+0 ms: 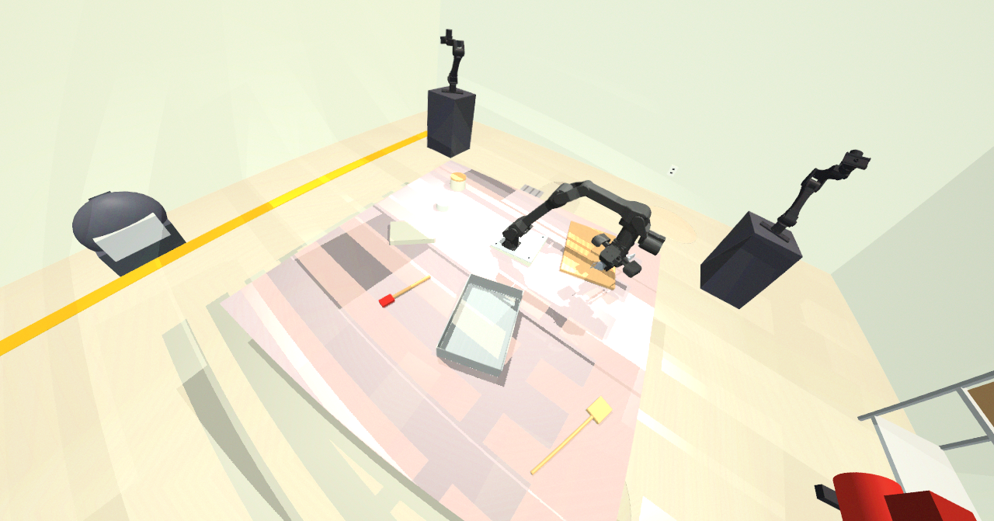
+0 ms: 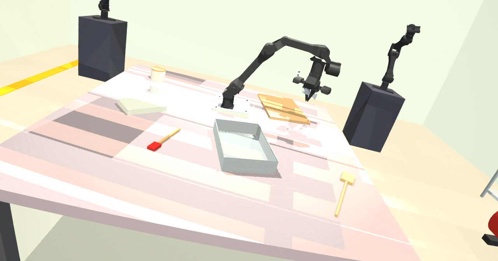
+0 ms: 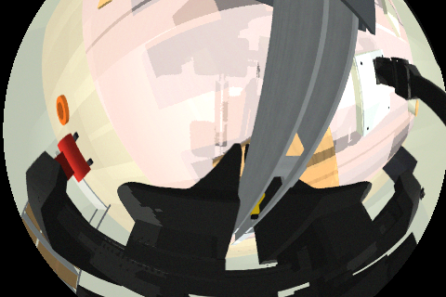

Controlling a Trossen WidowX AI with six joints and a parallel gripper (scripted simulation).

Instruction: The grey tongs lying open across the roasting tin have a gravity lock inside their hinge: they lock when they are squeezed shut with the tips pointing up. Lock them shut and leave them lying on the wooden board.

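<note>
My gripper tip is now 240 mm past the wooden board, 150 mm above it and 80 mm to the left of it. The rest, counted from my gripper tip: grey roasting tin: 370 mm ahead, 270 mm to the right, 130 mm below; then pale block: 750 mm to the right, 200 mm ahead, 140 mm below; then red spatula: 560 mm to the right, 450 mm ahead, 150 mm below.
</note>
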